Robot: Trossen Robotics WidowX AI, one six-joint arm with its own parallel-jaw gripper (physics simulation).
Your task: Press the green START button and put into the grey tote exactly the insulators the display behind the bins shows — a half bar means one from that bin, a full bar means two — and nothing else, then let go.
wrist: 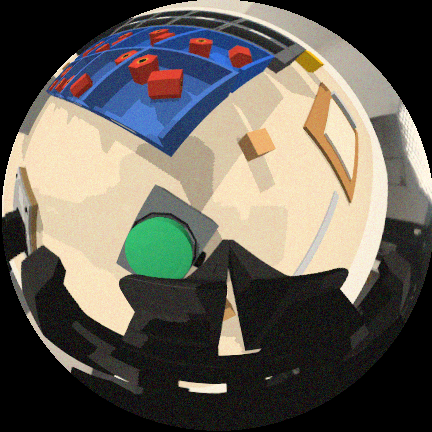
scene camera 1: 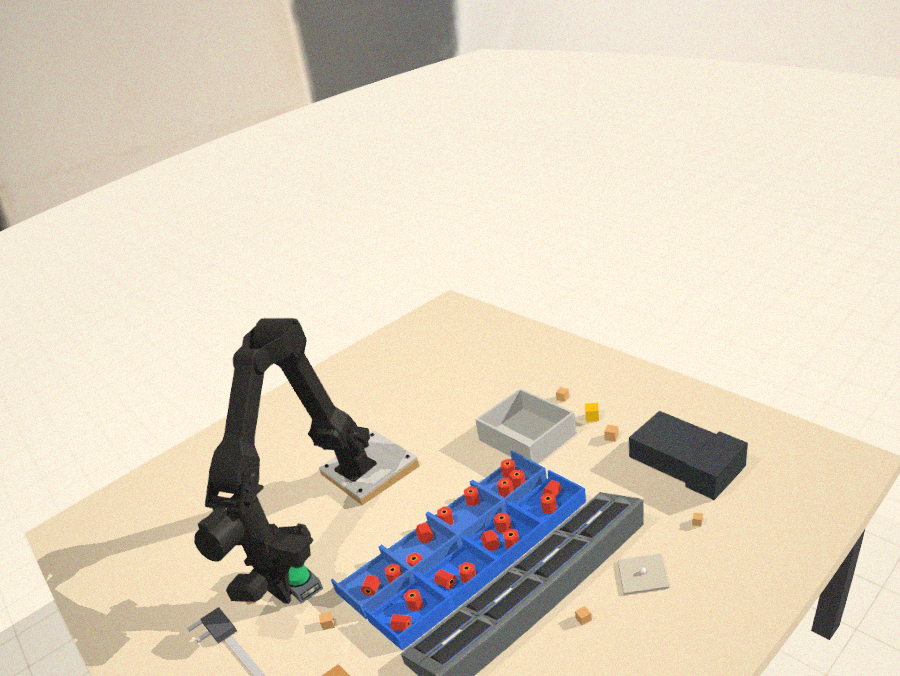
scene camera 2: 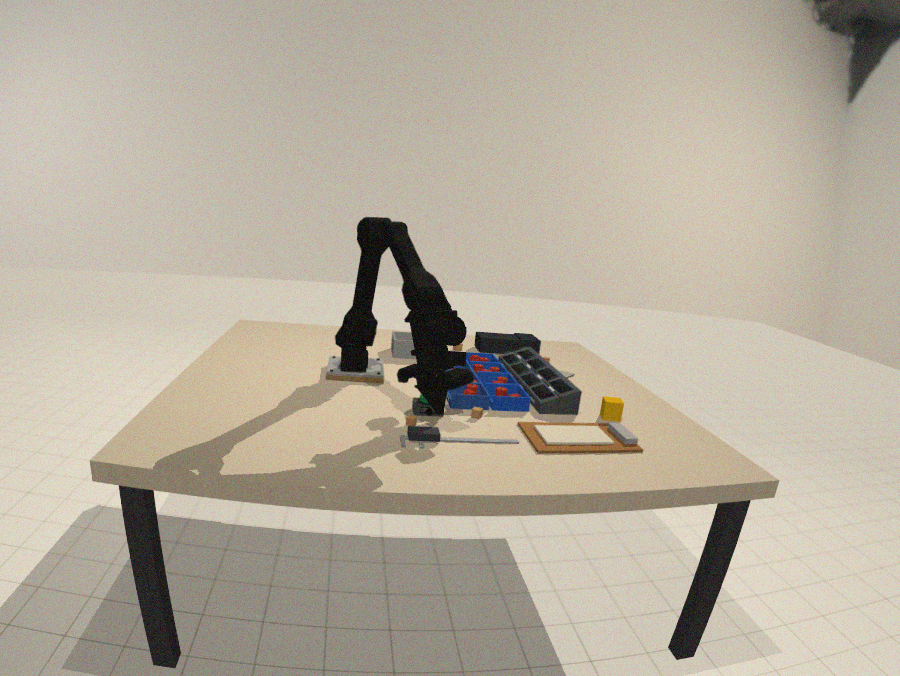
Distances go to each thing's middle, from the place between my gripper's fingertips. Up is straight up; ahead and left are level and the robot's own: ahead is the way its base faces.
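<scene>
With the grey tool (scene camera 2: 415, 433) in the scene, my gripper is 10 mm short of it and 130 mm to the left of it. Going by their middles, the grey tool is the nearest to my gripper of the things named here. Counting from my hand, I find the grey tote (scene camera 1: 523, 422) 50 mm ahead, 580 mm to the left and 20 mm above, while the dark display bar (scene camera 1: 503, 633) is 270 mm to the left, 310 mm ahead and 20 mm above. The grey plate (scene camera 1: 633, 581) is 390 mm to the left of my hand, 440 mm ahead of it and 10 mm below it.
</scene>
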